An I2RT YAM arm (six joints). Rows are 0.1 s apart.
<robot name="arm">
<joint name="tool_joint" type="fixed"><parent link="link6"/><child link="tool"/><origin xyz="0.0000 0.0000 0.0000" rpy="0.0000 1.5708 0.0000"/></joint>
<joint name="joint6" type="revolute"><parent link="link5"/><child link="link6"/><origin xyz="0.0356 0.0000 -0.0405" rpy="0.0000 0.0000 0.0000"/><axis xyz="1 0 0"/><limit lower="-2.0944" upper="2.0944"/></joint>
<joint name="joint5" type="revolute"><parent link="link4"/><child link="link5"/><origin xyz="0.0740 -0.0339 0.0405" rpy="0.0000 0.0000 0.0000"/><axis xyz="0 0 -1"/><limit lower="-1.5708" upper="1.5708"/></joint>
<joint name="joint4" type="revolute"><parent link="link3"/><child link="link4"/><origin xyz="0.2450 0.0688 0.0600" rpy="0.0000 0.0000 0.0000"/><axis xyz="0 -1 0"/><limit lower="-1.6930" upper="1.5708"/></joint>
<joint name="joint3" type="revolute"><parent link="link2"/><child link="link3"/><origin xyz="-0.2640 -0.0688 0.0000" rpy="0.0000 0.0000 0.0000"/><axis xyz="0 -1 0"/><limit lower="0.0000" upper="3.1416"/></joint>
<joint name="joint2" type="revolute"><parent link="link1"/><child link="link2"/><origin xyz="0.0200 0.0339 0.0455" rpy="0.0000 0.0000 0.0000"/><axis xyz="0 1 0"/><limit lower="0.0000" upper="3.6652"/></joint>
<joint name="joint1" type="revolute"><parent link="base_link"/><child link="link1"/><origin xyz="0.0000 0.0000 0.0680" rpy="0.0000 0.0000 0.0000"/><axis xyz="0 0 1"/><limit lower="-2.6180" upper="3.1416"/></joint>
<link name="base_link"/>
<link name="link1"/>
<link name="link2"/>
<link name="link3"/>
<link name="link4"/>
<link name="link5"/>
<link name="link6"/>
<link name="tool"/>
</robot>
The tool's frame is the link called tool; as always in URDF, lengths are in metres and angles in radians.
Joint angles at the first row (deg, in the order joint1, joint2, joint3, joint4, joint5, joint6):
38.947 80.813 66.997 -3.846 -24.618 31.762
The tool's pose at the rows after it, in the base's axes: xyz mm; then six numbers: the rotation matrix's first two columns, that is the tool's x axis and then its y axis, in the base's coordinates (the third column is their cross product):
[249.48, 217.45, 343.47, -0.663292, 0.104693, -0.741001, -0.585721, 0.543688, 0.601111]
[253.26, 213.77, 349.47, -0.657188, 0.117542, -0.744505, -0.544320, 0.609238, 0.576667]
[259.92, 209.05, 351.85, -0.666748, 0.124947, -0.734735, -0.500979, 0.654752, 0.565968]
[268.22, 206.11, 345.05, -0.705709, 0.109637, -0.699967, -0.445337, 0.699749, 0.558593]
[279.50, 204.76, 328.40, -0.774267, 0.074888, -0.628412, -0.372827, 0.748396, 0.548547]
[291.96, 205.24, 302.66, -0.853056, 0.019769, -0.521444, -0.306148, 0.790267, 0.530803]
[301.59, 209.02, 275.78, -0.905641, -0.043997, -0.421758, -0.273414, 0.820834, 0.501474]
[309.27, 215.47, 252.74, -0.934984, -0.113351, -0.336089, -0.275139, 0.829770, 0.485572]
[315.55, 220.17, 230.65, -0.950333, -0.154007, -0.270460, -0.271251, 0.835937, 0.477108]
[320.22, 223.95, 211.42, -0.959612, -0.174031, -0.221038, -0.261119, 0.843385, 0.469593]
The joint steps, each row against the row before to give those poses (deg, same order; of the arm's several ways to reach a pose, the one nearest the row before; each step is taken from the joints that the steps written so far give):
-0.065 -0.215 0.719 -1.951 3.773 0.428
-0.507 0.294 2.437 -4.051 3.919 -0.671
-1.155 0.830 2.144 -3.511 1.865 -0.141
-1.166 1.806 1.802 -4.544 0.797 -0.045
-1.299 3.282 1.926 -6.035 -0.209 -0.041
-1.233 4.653 1.787 -6.466 -1.621 -0.796
-0.468 4.857 1.426 -4.888 -1.395 -1.861
-0.007 4.727 1.735 -3.597 -2.145 -2.502
-0.044 3.913 0.677 -1.411 -1.383 -1.540
0.038 3.182 0.261 -0.349 -0.640 -0.640

